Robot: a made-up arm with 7 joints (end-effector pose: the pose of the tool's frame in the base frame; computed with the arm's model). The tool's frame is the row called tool.
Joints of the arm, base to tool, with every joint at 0 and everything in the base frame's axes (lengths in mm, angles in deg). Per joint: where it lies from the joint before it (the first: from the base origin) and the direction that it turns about. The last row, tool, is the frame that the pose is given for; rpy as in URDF.
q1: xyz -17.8 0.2 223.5 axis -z
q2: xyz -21 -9.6 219.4 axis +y
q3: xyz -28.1 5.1 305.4 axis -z
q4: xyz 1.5 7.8 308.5 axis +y
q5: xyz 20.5 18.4 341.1 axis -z
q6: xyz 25.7 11 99.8 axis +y
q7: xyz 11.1 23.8 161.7 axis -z
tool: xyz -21.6 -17 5.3 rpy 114.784 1.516 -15.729
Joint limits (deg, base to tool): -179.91..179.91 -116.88..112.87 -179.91..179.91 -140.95..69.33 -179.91..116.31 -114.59..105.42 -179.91..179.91
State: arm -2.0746 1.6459 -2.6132 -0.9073 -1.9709 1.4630 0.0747
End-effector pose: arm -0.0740 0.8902 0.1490 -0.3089 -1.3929 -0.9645
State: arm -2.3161 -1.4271 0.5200 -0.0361 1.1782 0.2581 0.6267
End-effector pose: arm 0.8440 -0.8774 0.6296 2.3902 0.8923 -1.5036
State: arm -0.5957 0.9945 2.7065 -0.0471 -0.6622 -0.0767 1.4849
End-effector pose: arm 0.8582 0.5273 1.0779 -0.5429 -2.3856 -0.4910
Working (the frame after each row of the table, in the pose's form):
after q1: -0.0178 0.0002 0.2235 0.0000 0.0000 0.5957
after q2: -0.0298 -0.0195 0.4429 -0.2959 0.9639 0.5452
after q3: 0.1666 0.1198 0.6329 -1.1846 -0.0953 -1.9053
after q4: 0.3859 0.2591 0.7994 -1.2297 -0.1208 -1.8777
after q5: 0.6352 0.4057 0.9824 -1.0941 0.2599 -1.2974
after q6: 0.7204 0.4322 1.0351 -1.1413 0.2025 -1.2526
after q7: 0.8488 0.5114 1.0989 -1.2684 -0.8073 -2.5031

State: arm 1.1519 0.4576 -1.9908 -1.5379 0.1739 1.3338 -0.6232
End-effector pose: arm -0.2123 -0.6267 1.1230 2.4044 1.0699 1.0295
Working (the frame after each row of the table, in the pose's form):
after q1: -0.0178 0.0002 0.2235 0.0000 0.0000 -1.1519
after q2: -0.0351 0.0155 0.4429 0.2633 0.4055 -1.1308
after q3: 0.0142 -0.0827 0.7293 0.4711 -0.0003 0.8239
after q4: 0.0651 -0.2016 1.0095 1.0012 -1.4115 0.2905
after q5: -0.1753 -0.4437 0.9840 1.1162 -1.3147 0.1622
after q6: -0.2421 -0.5221 0.9962 0.7152 -0.1123 0.7532
after q7: -0.2250 -0.6054 1.1361 0.6837 -0.3450 1.3469

